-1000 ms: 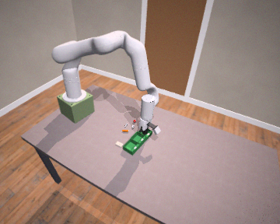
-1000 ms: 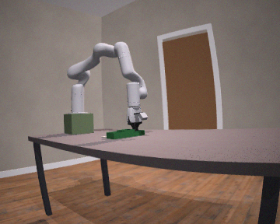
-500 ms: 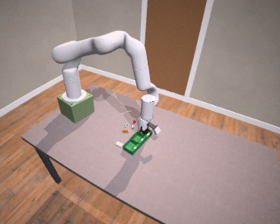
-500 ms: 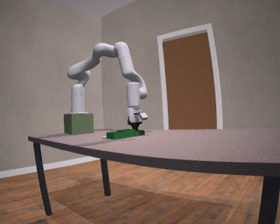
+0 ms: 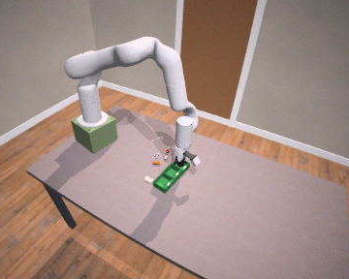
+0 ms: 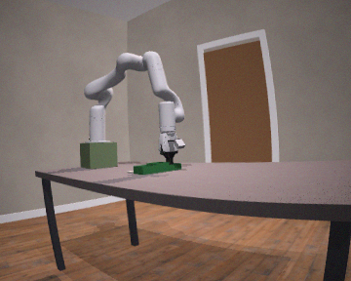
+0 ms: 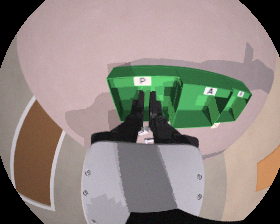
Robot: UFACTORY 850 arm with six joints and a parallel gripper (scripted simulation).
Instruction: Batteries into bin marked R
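Now: hand 15 cm past the orange battery, 4 cm above it and 1 cm to the left of it. Round my hand: grey piece (17 cm behind, 5 cm to the left, 4 cm below); green three-compartment bin (8 cm to the right, 3 cm behind, 2 cm below); red piece (12 cm behind, 11 cm to the left, 4 cm below).
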